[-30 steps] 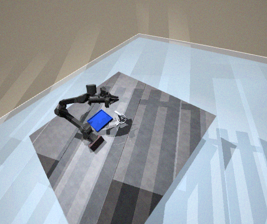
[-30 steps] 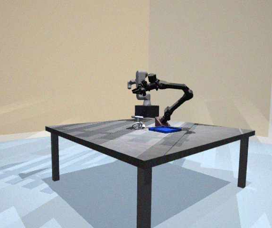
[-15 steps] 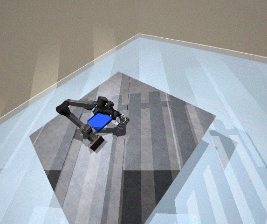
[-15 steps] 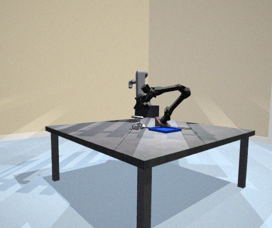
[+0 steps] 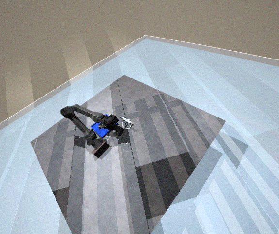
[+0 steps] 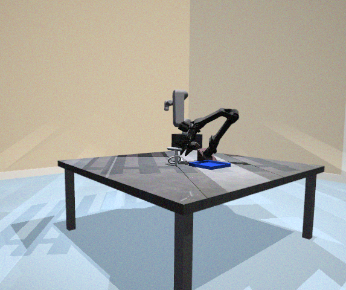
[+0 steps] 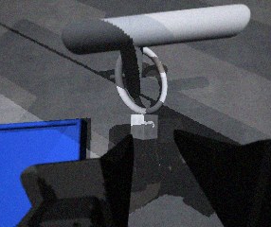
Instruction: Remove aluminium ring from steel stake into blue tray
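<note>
The aluminium ring is 6 cm ahead of my gripper tip and 2 cm below it. The rest, counted from my gripper tip: blue tray 6 cm behind, 19 cm to the left, 5 cm below.
</note>
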